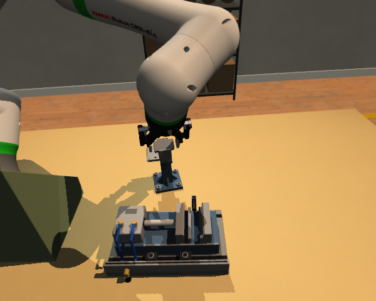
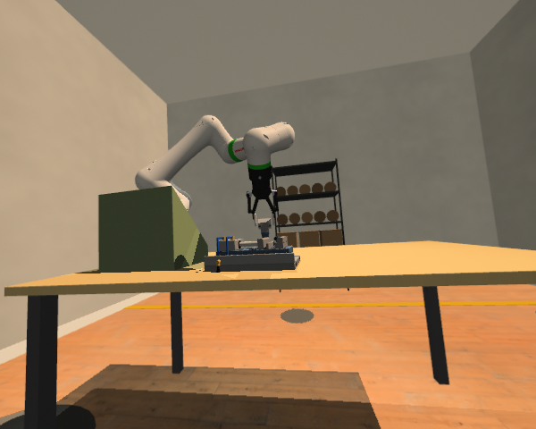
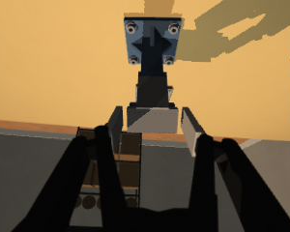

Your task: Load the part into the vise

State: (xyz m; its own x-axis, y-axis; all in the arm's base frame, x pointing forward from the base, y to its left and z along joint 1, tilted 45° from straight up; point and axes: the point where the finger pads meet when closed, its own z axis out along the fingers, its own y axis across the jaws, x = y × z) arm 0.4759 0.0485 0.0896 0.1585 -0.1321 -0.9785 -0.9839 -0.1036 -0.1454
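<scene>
Right now the part is 20 mm below my hand and 10 mm to the left of it. Round my hand: cylinder rod (210 mm to the right, 100 mm below, 10 mm behind); then V-block post (120 mm below, 20 mm to the left); then work stop (170 mm to the right, 90 mm below, 80 mm ahead).
</scene>
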